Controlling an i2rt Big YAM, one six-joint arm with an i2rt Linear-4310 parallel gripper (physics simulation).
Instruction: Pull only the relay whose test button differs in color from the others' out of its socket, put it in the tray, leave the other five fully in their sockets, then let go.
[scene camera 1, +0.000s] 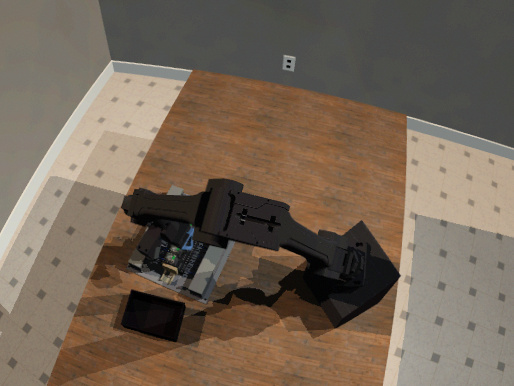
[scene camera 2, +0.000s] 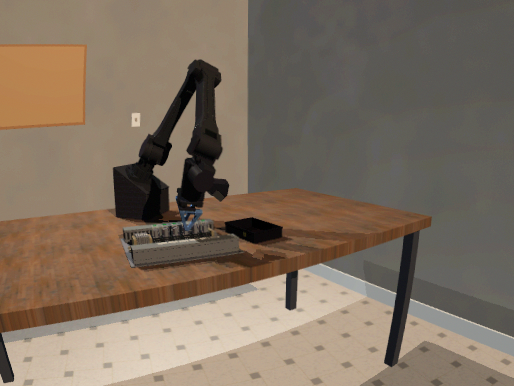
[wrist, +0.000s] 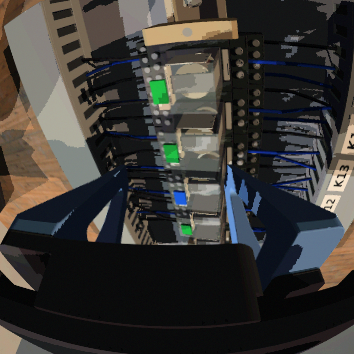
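Seen in the pictures: gripper, fingertip midpoint: (scene camera 1: 183, 244) (scene camera 2: 185, 225) (wrist: 175, 173); arm's base at its link origin: (scene camera 1: 350, 264) (scene camera 2: 139, 177).
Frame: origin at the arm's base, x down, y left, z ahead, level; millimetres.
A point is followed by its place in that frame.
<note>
In the wrist view the relay with the blue test button (wrist: 202, 196) {z 473, x 108, y -17 mm} sits in the row, between clear relays with green buttons; two of these (wrist: 200, 146) {z 486, x 88, y 37 mm} (wrist: 206, 226) {z 471, x 105, y -47 mm} are its neighbours. A larger-looking green-button relay (wrist: 195, 82) {z 490, x 88, y 66 mm} stands farther up the view. My gripper (wrist: 175, 173) {z 465, x 99, y 12 mm} (scene camera 2: 188, 226) {z 465, x 99, y 12 mm} is partly open and empty. Its blue fingers stand on both sides of the relay row, near the blue-button relay; their exact height over it is unclear. The lower end of the row is hidden by the gripper body. The black tray (scene camera 1: 181, 321) {z 407, x 145, y 226 mm} (scene camera 2: 243, 234) {z 516, x 139, y 183 mm} stands beside the panel and looks empty.
The panel has grey wire ducts (scene camera 1: 212, 275) {z 362, x 136, y 66 mm} (scene camera 2: 185, 252) (wrist: 52, 85) {z 395, x 113, y 79 mm} along both sides of the relays. A tan end block (wrist: 190, 32) {z 487, x 115, y 83 mm} closes the row. Dark and blue wires run from the sockets to the ducts. White labels (wrist: 342, 177) {z 568, x 113, y -8 mm} are on the right duct.
</note>
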